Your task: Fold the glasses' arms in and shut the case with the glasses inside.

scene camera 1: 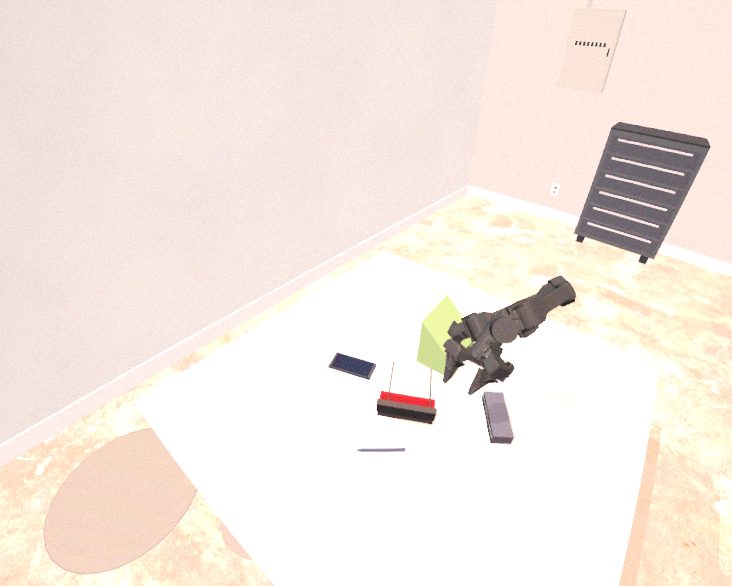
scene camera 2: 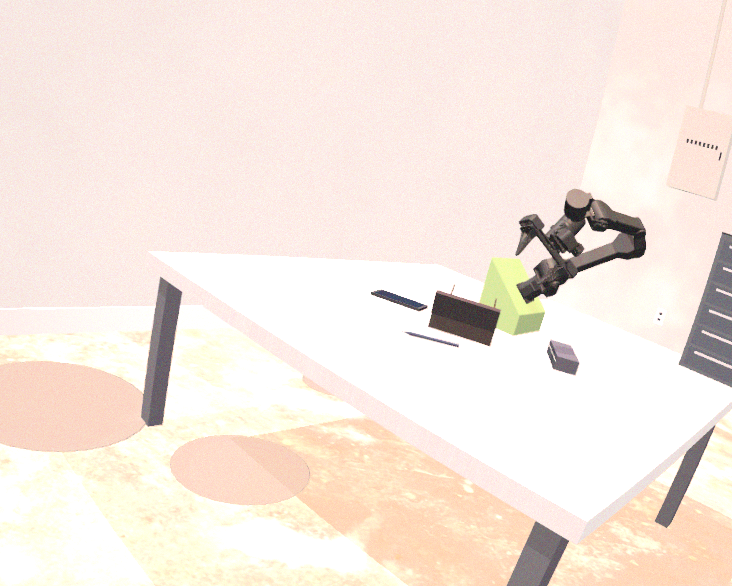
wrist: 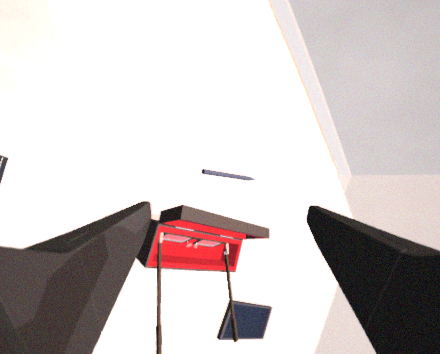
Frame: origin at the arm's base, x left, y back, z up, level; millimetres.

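Where they show: gripper, between the fingertips: [scene camera 1: 456, 388] [scene camera 2: 527, 270] [wrist: 230, 211]; arm's base, origin of its link: [scene camera 1: 456, 333] [scene camera 2: 524, 292].
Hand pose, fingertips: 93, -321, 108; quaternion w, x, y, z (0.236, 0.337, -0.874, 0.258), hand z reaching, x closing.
Observation:
Each offset is from my fingertips to the top centre of the thing, as dx, dy, dz. "spot": to the spot under its first point.
The glasses case @(spot: -110, -32, -134) [scene camera 1: 406, 411] [scene camera 2: 463, 318] [wrist: 215, 218] stands open on the table, dark outside and red inside, its lid raised. The glasses lie in it; their lenses @(spot: -95, +24, -197) [wrist: 176, 239] show inside in the wrist view. Both glasses' arms are unfolded and stick out over the case's open edge, on the side toward the robot; one arm [scene camera 1: 391, 378] [wrist: 159, 290] and the other arm [scene camera 1: 431, 384] [wrist: 230, 290] are roughly parallel. My gripper [scene camera 1: 458, 386] [wrist: 230, 211] is wide open and empty, above the table and apart from the case. In the wrist view its left finger slightly overlaps the case's end.
A green wedge block [scene camera 1: 432, 348] [scene camera 2: 500, 293] stands beside the robot arm, behind the case. A phone @(-367, +93, -207) [scene camera 1: 352, 365] [scene camera 2: 399, 299] [wrist: 248, 320] lies near the case. A pen @(-136, -133, -206) [scene camera 1: 381, 450] [scene camera 2: 432, 339] [wrist: 227, 175] lies behind the lid. A grey box @(+120, +131, -180) [scene camera 1: 498, 418] [scene camera 2: 562, 356] lies to the right.

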